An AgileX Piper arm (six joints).
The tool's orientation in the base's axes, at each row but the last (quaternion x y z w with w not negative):
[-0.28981 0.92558 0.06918 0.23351]
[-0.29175 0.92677 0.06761 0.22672]
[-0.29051 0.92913 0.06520 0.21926]
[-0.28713 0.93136 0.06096 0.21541]
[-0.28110 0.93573 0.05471 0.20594]
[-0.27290 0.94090 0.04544 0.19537]
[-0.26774 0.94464 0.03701 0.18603]
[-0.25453 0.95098 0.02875 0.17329]
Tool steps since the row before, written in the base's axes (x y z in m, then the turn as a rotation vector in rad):
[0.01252 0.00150 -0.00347 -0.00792 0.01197 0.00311]
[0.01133 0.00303 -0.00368 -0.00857 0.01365 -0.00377]
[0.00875 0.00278 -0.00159 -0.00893 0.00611 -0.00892]
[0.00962 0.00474 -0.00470 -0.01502 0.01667 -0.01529]
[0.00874 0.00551 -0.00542 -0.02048 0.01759 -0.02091]
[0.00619 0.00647 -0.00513 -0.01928 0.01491 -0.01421]
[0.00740 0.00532 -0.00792 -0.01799 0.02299 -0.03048]
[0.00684 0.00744 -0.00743 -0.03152 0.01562 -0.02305]
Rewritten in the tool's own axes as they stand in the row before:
[-0.00817 -0.00586 0.00836 -0.00178 0.01433 -0.00269]
[-0.00809 -0.00396 0.00836 0.00100 0.01612 0.00360]
[-0.00714 -0.00268 0.00535 0.00741 0.01016 0.00621]
[-0.00750 -0.00143 0.00888 0.00934 0.02238 0.01221]
[-0.00714 -0.00012 0.00923 0.01535 0.02622 0.01559]
[-0.00599 0.00230 0.00808 0.01312 0.02317 0.00932]
[-0.00550 0.00093 0.01071 0.01417 0.02988 0.02622]
[-0.00651 0.00333 0.01019 0.02607 0.02992 0.01393]

